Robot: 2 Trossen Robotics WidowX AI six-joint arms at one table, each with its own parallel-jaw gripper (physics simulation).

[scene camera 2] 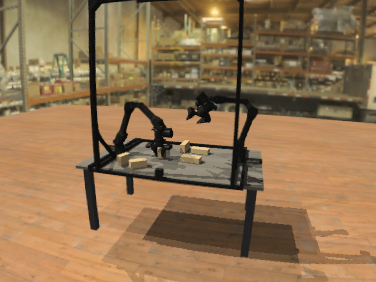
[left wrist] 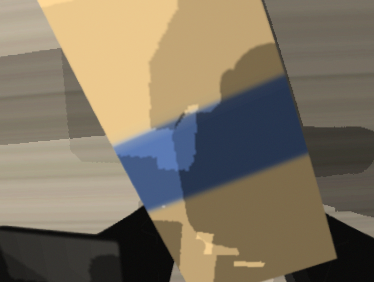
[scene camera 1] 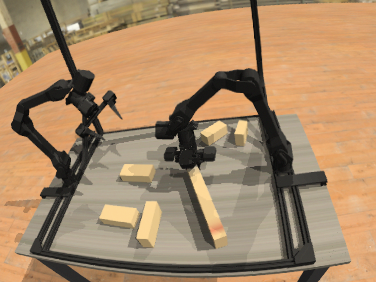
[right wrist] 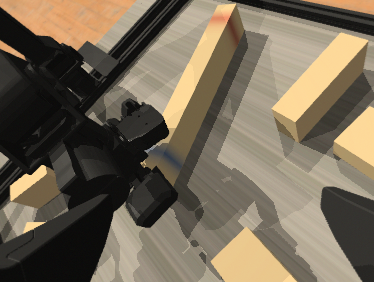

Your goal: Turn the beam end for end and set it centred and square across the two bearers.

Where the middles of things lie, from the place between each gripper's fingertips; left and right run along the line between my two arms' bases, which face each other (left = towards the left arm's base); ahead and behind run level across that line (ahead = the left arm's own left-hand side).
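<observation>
You'd find the beam (scene camera 1: 219,237) 270 mm to the left of my right hand and 120 mm ahead of it, and it's 240 mm below that hand. My left hand, meanwhile, is 5 cm to the right of the beam and 17 cm short of it, and it sits 2 cm below it.
</observation>
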